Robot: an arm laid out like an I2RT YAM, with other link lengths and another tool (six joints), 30 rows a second.
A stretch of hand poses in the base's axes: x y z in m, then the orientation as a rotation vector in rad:
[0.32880 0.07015 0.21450 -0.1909 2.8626 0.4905]
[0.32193 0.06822 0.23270 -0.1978 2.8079 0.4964]
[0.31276 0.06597 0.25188 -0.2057 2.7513 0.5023]
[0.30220 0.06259 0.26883 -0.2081 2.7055 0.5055]
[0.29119 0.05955 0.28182 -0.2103 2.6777 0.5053]
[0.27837 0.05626 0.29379 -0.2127 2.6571 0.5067]
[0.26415 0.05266 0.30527 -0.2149 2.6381 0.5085]
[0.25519 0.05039 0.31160 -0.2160 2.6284 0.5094]
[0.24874 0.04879 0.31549 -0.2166 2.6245 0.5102]
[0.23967 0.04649 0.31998 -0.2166 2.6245 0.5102]
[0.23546 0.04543 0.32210 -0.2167 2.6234 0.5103]
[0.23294 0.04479 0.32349 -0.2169 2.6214 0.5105]
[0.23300 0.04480 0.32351 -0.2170 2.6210 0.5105]
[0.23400 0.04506 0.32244 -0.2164 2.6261 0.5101]
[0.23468 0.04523 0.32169 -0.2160 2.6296 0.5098]
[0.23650 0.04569 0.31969 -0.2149 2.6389 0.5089]
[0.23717 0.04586 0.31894 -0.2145 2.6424 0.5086]
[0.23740 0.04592 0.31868 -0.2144 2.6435 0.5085]
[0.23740 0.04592 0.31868 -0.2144 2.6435 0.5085]
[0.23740 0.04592 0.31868 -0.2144 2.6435 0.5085]
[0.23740 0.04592 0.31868 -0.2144 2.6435 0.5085]
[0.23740 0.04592 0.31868 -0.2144 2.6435 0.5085]
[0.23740 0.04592 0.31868 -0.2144 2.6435 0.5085]
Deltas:
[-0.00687 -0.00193 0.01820 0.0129 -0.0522 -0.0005]
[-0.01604 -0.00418 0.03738 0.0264 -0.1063 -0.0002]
[-0.02660 -0.00756 0.05433 0.0368 -0.1500 -0.0028]
[-0.03761 -0.01060 0.06732 0.0417 -0.1771 -0.0040]
[-0.05043 -0.01389 0.07929 0.0463 -0.1968 -0.0041]
[-0.06465 -0.01749 0.09077 0.0509 -0.2149 -0.0041]
[-0.07361 -0.01976 0.09710 0.0533 -0.2242 -0.0042]
[-0.08006 -0.02136 0.10099 0.0546 -0.2278 -0.0040]
[-0.08913 -0.02366 0.10548 0.0546 -0.2278 -0.0040]
[-0.09334 -0.02472 0.10760 0.0548 -0.2288 -0.0040]
[-0.09586 -0.02536 0.10899 0.0553 -0.2307 -0.0041]
[-0.09580 -0.02535 0.10901 0.0554 -0.2311 -0.0040]
[-0.09480 -0.02509 0.10794 0.0542 -0.2263 -0.0040]
[-0.09412 -0.02492 0.10719 0.0534 -0.2229 -0.0040]
[-0.09230 -0.02446 0.10519 0.0511 -0.2141 -0.0040]
[-0.09163 -0.02429 0.10444 0.0502 -0.2107 -0.0040]
[-0.09140 -0.02423 0.10418 0.0500 -0.2097 -0.0040]
[-0.09140 -0.02423 0.10418 0.0500 -0.2097 -0.0040]
[-0.09140 -0.02423 0.10418 0.0500 -0.2097 -0.0040]
[-0.09140 -0.02423 0.10418 0.0500 -0.2097 -0.0040]
[-0.09140 -0.02423 0.10418 0.0500 -0.2097 -0.0040]
[-0.09140 -0.02423 0.10418 0.0500 -0.2097 -0.0040]

